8 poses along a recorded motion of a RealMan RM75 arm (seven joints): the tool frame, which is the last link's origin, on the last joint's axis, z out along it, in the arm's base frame.
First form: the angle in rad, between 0 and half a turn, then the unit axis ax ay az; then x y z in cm.
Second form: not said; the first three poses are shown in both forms.
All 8 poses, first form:
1: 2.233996 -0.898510 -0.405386 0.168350 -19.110 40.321 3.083
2: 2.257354 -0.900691 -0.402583 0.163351 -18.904 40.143 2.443
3: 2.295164 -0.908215 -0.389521 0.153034 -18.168 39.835 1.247
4: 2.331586 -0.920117 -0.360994 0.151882 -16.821 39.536 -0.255
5: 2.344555 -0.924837 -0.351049 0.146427 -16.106 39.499 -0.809
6: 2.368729 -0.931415 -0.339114 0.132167 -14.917 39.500 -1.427
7: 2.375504 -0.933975 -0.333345 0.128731 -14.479 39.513 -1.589
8: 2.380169 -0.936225 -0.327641 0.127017 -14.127 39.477 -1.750
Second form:
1: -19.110 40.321 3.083 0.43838 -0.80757 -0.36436 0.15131
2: -18.904 40.143 2.443 0.42786 -0.81409 -0.36387 0.14764
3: -18.168 39.835 1.247 0.41069 -0.82809 -0.35515 0.13953
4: -16.821 39.536 -0.255 0.39402 -0.84568 -0.33179 0.13959
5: -16.106 39.499 -0.809 0.38805 -0.85236 -0.32354 0.13495
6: -14.917 39.500 -1.427 0.37689 -0.86273 -0.31411 0.12242
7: -14.479 39.513 -1.589 0.37375 -0.86629 -0.30919 0.11940
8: -14.127 39.477 -1.750 0.37158 -0.86919 -0.30418 0.11792
